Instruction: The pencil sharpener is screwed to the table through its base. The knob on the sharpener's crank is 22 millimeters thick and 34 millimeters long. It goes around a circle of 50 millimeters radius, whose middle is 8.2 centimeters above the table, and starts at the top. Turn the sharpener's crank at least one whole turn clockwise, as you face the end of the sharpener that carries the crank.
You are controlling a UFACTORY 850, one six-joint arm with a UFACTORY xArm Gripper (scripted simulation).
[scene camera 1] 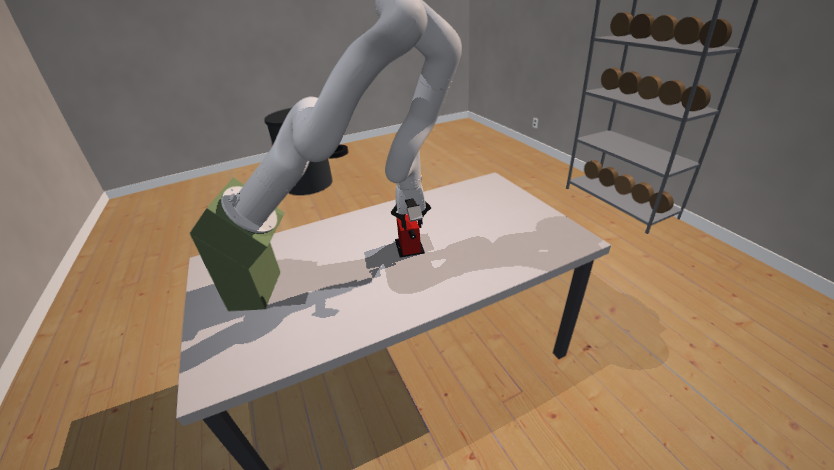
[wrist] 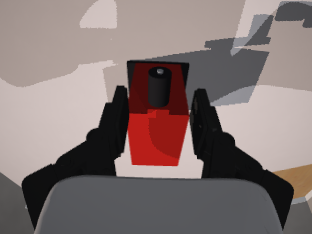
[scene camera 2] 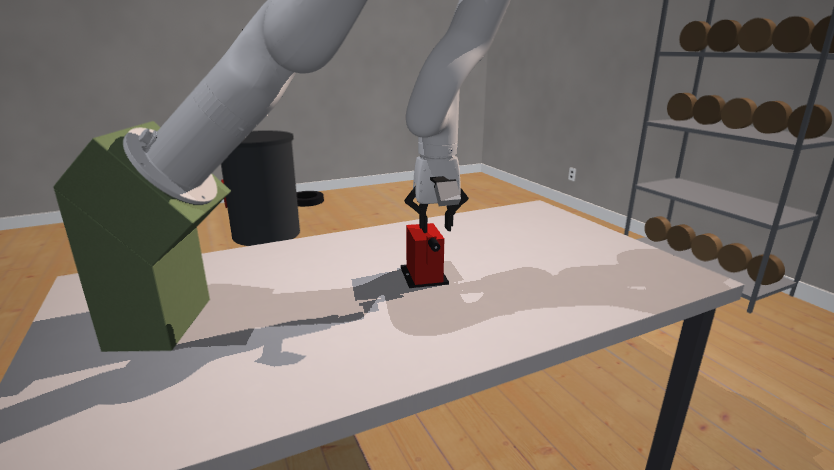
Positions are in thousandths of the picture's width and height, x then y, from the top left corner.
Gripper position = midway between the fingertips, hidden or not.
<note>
In view: the gripper (scene camera 2: 523, 490) and a black crank knob (wrist: 511, 365).
The gripper is seen too in scene camera 1 (scene camera 1: 495, 484) and in the wrist view (wrist: 514, 434).
</note>
